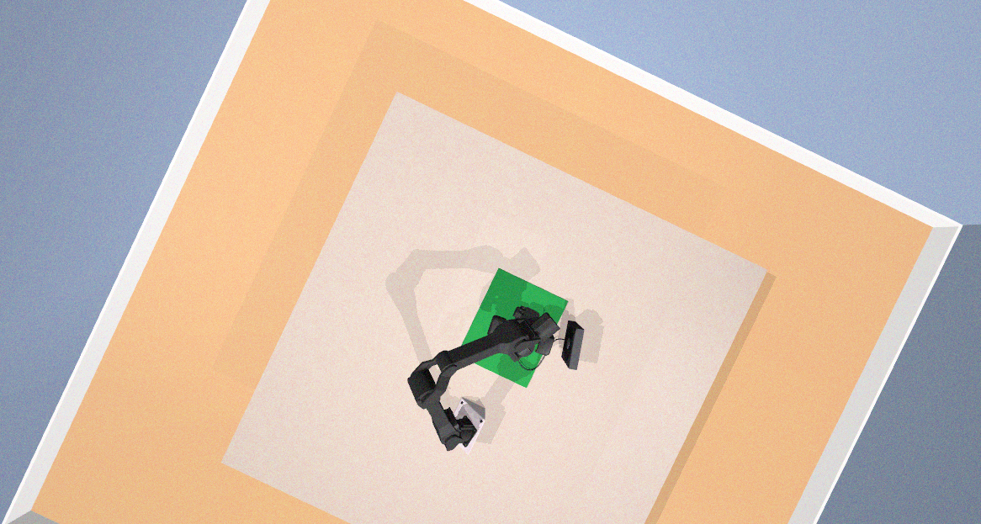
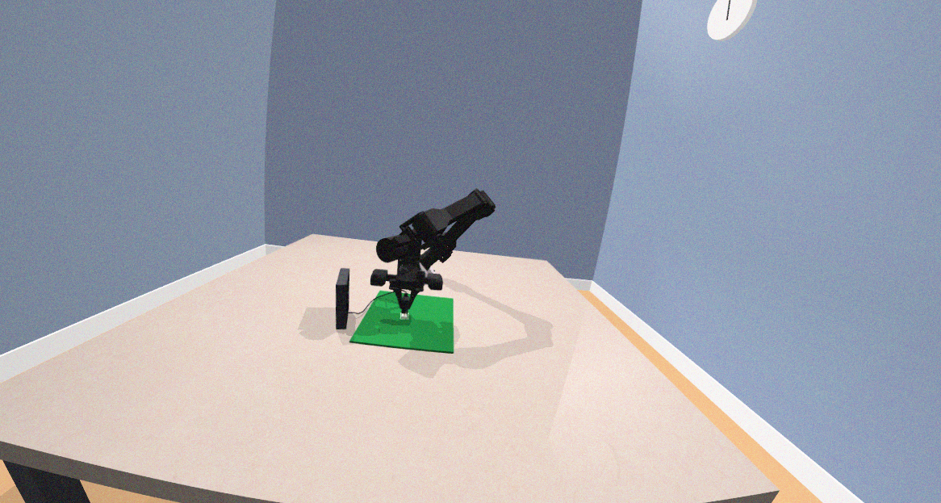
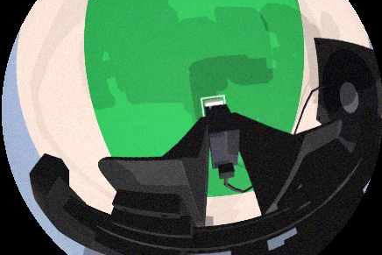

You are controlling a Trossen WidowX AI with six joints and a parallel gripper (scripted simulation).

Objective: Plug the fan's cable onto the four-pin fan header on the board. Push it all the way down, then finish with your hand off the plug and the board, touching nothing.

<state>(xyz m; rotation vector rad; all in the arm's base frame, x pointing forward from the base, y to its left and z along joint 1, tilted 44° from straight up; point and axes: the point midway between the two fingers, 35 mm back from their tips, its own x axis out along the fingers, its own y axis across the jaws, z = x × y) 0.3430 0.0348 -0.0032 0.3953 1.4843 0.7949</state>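
My gripper tip is 1 cm below the dark plug and 1 cm past it. Round my gripper tip: white four-pin header 3 cm below, 1 cm behind; then green board 4 cm below, 1 cm to the left, 1 cm behind; then black fan 14 cm to the right, 5 cm ahead, 3 cm above.
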